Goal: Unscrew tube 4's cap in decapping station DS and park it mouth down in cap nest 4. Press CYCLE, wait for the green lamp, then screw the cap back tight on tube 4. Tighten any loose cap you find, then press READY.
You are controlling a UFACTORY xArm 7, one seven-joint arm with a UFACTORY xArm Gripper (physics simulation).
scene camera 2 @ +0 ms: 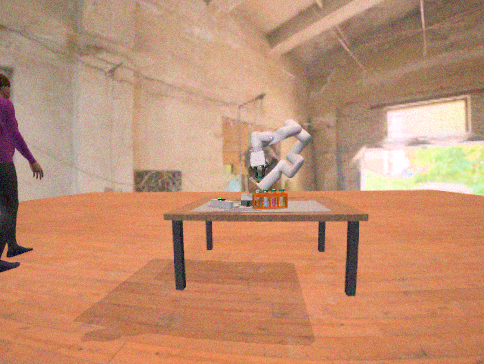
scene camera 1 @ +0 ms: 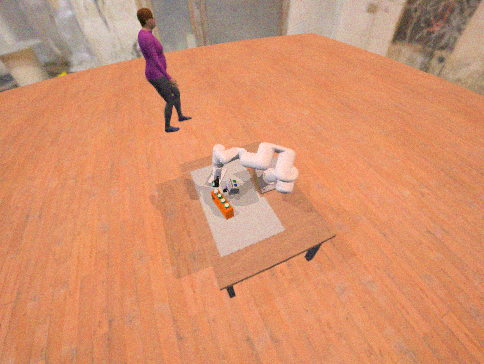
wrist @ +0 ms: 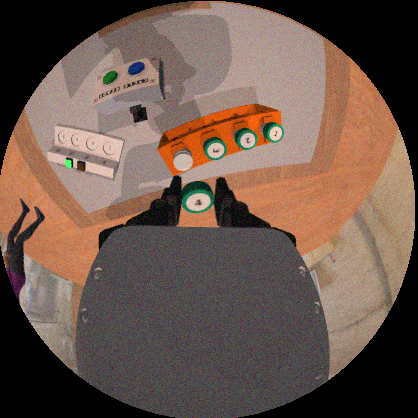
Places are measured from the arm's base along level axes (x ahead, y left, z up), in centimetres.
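Pixels of known places: gripper, fingertip midpoint: [scene camera 2: 260, 177] [scene camera 1: 216, 184] [wrist: 197, 189]; arm's base at its link origin: [scene camera 2: 261, 188] [scene camera 1: 270, 176].
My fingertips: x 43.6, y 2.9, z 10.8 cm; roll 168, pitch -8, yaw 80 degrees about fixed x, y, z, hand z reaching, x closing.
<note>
Ahead of a thing's pixels: the offset from my fingertips to its top centre. "*": to the spot under its first point.
My gripper [wrist: 197, 189] [scene camera 2: 259, 176] is shut on the green cap marked 4 @[dx +1.0, dy -0.2, dz +0.8 cm] [wrist: 197, 198], its white numbered top facing the wrist camera. It holds the cap above the mat edge, near the end of the orange rack @[dx -0.9, dy +6.2, dz -9.6 cm] [wrist: 196, 129] [scene camera 2: 270, 201] [scene camera 1: 222, 205]. Tube 4 @[dx +0.9, dy -1.4, dz -7.9 cm] [wrist: 183, 161] stands capless in the rack. Beside it in the row are green caps marked 3 @[dx -0.3, dy +3.7, dz -7.7 cm] [wrist: 215, 149], 2 [wrist: 246, 139] and 1 @[dx -2.8, dy +13.8, dz -7.7 cm] [wrist: 273, 132]. The white cap nest block @[* dx -4.0, dy -24.9, dz -18.7 cm] [wrist: 86, 151] has several empty round nests and a lit green lamp @[dx -4.8, dy -28.6, dz -14.5 cm] [wrist: 69, 163]. How tight the other caps are does not show.
A grey button box with a green button @[* dx -15.7, dy -10.2, dz -12.6 cm] [wrist: 110, 77] and a blue button @[* dx -15.4, dy -5.9, dz -12.6 cm] [wrist: 136, 68] stands behind the rack. A small black block @[* dx -7.2, dy -8.9, dz -18.7 cm] [wrist: 138, 113] sits between the box and the rack. A person in purple [scene camera 1: 152, 55] [scene camera 2: 11, 130] stands on the floor away from the table.
</note>
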